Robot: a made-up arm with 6 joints. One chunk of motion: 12 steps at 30 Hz.
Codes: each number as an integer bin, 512 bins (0 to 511) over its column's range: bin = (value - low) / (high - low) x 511, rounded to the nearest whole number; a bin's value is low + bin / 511 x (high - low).
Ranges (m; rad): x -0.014..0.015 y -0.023..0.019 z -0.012..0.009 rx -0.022..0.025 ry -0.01..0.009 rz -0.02..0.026
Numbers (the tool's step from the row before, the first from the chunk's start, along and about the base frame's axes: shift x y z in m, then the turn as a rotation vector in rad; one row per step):
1: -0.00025 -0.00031 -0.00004 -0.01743 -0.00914 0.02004
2: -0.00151 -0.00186 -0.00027 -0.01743 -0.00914 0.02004
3: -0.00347 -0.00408 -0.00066 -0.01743 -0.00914 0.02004
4: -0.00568 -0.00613 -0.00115 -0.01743 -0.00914 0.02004
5: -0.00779 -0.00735 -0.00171 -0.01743 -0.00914 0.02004
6: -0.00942 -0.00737 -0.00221 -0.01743 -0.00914 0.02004
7: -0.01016 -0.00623 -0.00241 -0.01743 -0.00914 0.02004
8: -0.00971 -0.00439 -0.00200 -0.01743 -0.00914 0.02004
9: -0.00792 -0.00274 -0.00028 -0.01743 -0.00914 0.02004
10: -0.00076 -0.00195 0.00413 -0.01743 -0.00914 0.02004
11: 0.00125 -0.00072 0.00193 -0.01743 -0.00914 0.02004
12: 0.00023 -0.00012 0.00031 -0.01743 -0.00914 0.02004
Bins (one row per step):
1: 242 276 291 50 23 445
2: 220 257 285 50 23 445
3: 186 230 276 50 23 445
4: 147 205 264 50 23 445
5: 109 190 250 50 23 445
6: 81 190 238 50 23 445
7: 68 204 233 50 23 445
8: 76 226 243 50 23 445
9: 107 246 285 50 23 445
10: 233 256 392 50 23 445
11: 269 271 339 50 23 445
12: 251 278 300 50 23 445

